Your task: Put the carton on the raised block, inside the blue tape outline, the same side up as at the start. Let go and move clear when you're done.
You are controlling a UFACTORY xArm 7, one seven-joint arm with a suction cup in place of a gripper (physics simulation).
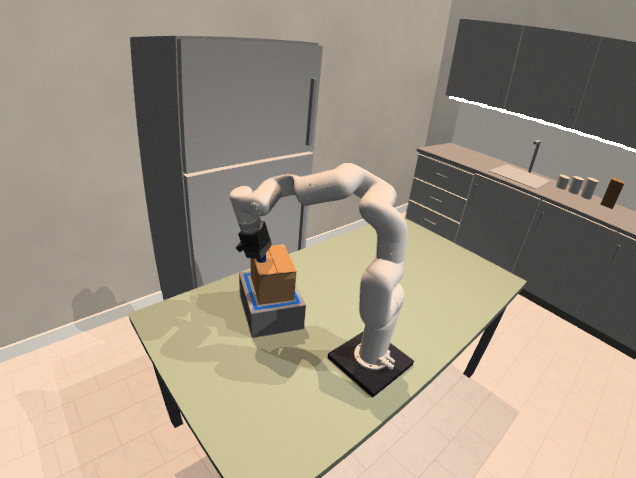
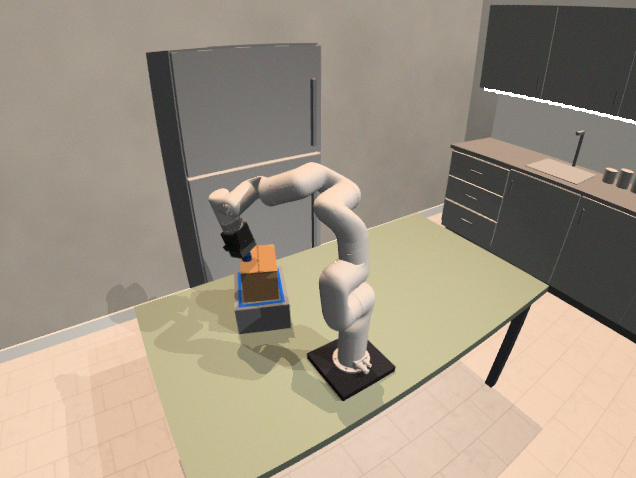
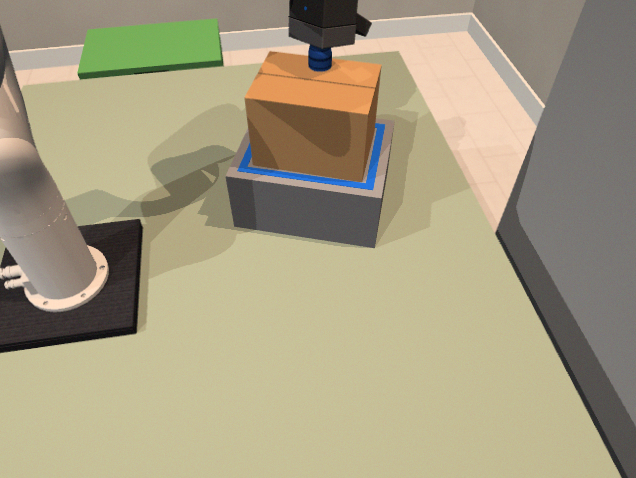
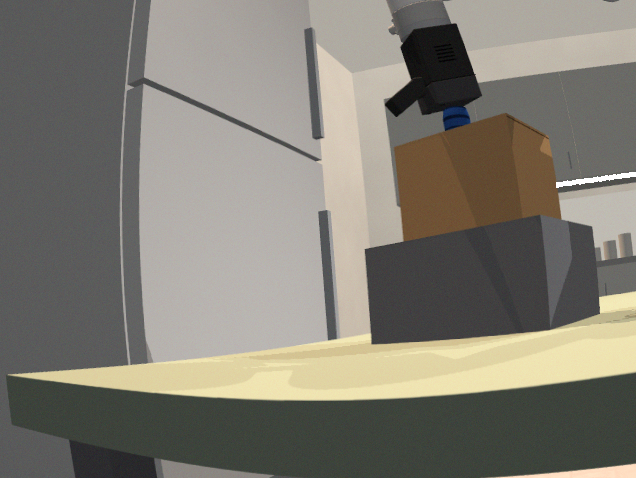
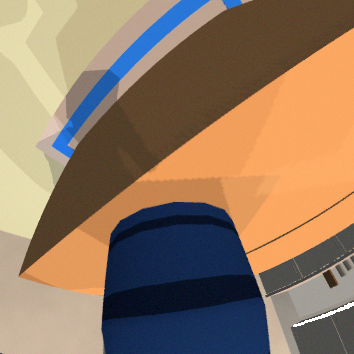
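Where they show: end effector, tool point: [image 1: 262, 261] [image 2: 248, 261] [image 3: 319, 72] [image 4: 462, 141] [image 5: 181, 221]; arm's base, origin of the base link: [image 1: 371, 356] [image 2: 351, 359] [image 3: 68, 278].
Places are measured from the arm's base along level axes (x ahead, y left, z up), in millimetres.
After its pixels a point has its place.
Note:
The brown carton [image 1: 277, 287] {z 166, x 349, y 133 mm} [image 2: 260, 286] {z 165, x 349, y 133 mm} [image 3: 308, 138] {z 169, x 402, y 32 mm} [image 4: 452, 190] {z 152, x 463, y 147 mm} [image 5: 275, 125] stands upright on the grey raised block [image 1: 277, 321] {z 40, x 319, y 156 mm} [image 2: 264, 318] {z 43, x 315, y 149 mm} [image 3: 308, 210] {z 46, x 393, y 2 mm} [image 4: 452, 287] {z 36, x 471, y 187 mm}, its seamed orange face up. Its base looks level with the block top, with no gap showing. It lies inside the blue tape outline [image 1: 277, 305] {z 97, x 336, y 143 mm} [image 2: 262, 303] {z 98, x 335, y 140 mm} [image 3: 308, 178] {z 98, x 399, y 22 mm} [image 5: 150, 40] {z 98, x 492, y 150 mm} on the sides that show; part of the outline is hidden behind it. My suction gripper [image 1: 261, 258] {z 220, x 443, y 123 mm} [image 2: 247, 257] [image 3: 319, 59] [image 4: 456, 118] [image 5: 180, 260], tilted, has its blue cup against the carton's top, off centre, and holds it.
The block stands on the green table [image 1: 452, 287] {z -23, x -12, y -652 mm} [image 3: 329, 359] {z -23, x 363, y -230 mm}. The arm's black base plate [image 1: 372, 382] {z 0, x -71, y 91 mm} [image 2: 344, 388] {z 0, x -79, y 98 mm} is nearby. A grey fridge [image 1: 241, 102] [image 2: 241, 107] stands behind the table. A green panel [image 3: 149, 46] shows beyond the table edge.

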